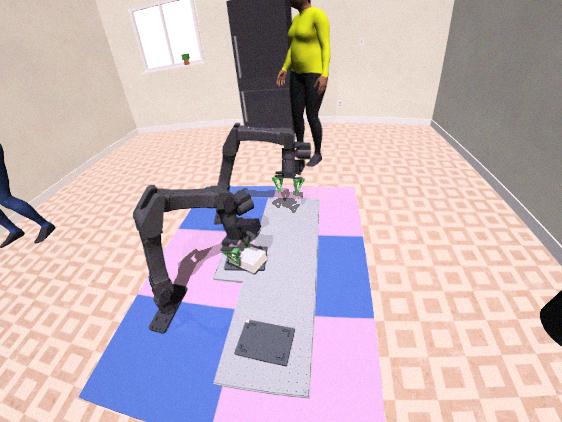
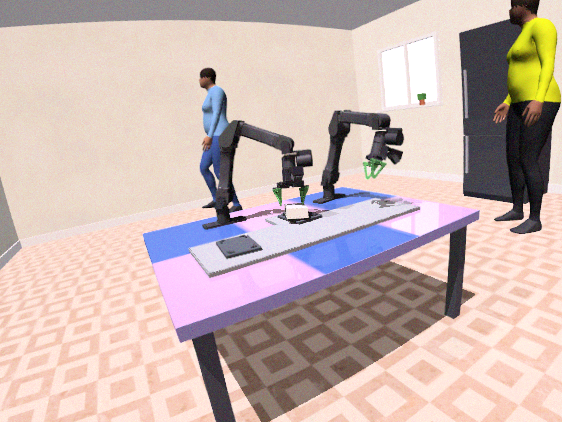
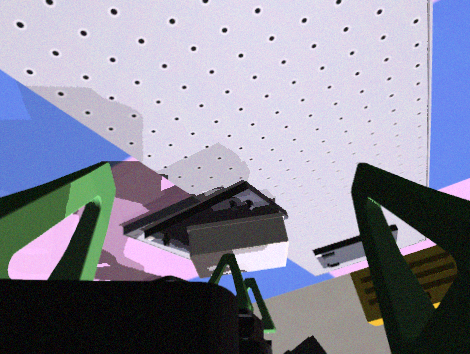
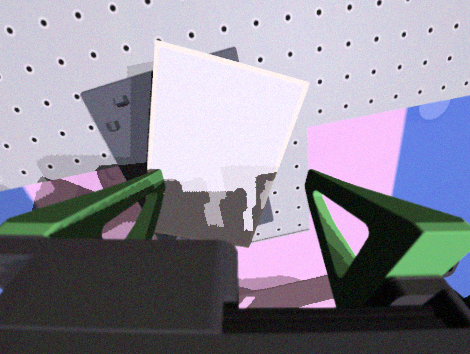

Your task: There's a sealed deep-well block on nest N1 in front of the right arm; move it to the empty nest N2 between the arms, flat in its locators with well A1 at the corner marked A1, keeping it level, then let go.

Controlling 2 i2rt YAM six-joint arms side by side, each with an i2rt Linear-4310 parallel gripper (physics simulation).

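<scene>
The pale sealed block rests skewed on nest N2. It is turned relative to the nest's edges and looks tilted; how its underside meets the locators is hidden. N2's A1 mark is not readable. Nest N1 is bare. My right gripper is open at one end of the block, its fingertips apart across it. My left gripper is open and empty above the plate's far end.
A long perforated plate bears N1; N2 stands at its side nearest the arms. The table is blue and pink. A person in yellow stands behind its far end, another in blue behind the arms.
</scene>
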